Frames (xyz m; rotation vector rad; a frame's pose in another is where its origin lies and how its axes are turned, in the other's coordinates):
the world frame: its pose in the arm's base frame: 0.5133 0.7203 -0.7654 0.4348 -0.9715 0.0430
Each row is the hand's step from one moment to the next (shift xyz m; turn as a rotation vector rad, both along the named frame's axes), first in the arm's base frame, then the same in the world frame.
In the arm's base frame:
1: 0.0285 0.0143 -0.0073 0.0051 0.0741 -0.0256
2: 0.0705 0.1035 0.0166 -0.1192 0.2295 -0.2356
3: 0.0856 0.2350 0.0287 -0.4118 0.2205 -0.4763
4: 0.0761 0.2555 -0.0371 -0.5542 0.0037 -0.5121
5: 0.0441 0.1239 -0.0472 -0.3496 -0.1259 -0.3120
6: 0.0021 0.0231 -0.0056 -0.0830 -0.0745 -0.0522
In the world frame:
1: 0.0081 0.0041 -0.0314 -0.0293 0.0579 -0.0443
2: 0.0374 0.0841 -0.0865 -0.2939 0.1570 -0.1065
3: 0.0351 0.2049 -0.1420 -0.6535 0.1339 0.0111
4: -0.0265 0.2035 -0.1742 -0.7296 -0.0438 0.1877
5: -0.0323 0.0872 -0.1043 -0.4312 -0.1410 0.1720
6: -0.0069 0.0187 -0.0131 -0.0778 -0.0668 0.0682

